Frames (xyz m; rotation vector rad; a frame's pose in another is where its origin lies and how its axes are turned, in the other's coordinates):
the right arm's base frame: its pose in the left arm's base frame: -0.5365 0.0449 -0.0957 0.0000 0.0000 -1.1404
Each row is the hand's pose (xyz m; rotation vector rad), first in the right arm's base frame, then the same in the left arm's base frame.
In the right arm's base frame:
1: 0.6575 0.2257 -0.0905 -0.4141 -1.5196 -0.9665
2: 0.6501 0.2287 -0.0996 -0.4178 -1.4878 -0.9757
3: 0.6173 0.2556 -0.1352 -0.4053 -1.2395 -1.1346
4: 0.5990 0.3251 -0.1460 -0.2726 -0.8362 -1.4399
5: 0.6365 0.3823 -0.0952 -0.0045 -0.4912 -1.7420
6: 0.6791 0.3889 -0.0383 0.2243 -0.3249 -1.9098
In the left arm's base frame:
1: -0.0571 -0.4585 -0.1862 -1.3520 -1.2211 -1.8124
2: -0.0574 -0.4505 -0.1953 -1.3375 -1.1894 -1.8326
3: -0.0467 -0.4095 -0.2309 -1.1938 -0.9744 -2.0696
4: 0.0089 -0.3638 -0.2417 -0.8358 -0.6834 -2.4827
5: 0.0765 -0.3740 -0.1909 -0.3431 -0.5245 -2.8502
6: 0.1003 -0.4100 -0.1340 0.0175 -0.5148 -3.0286

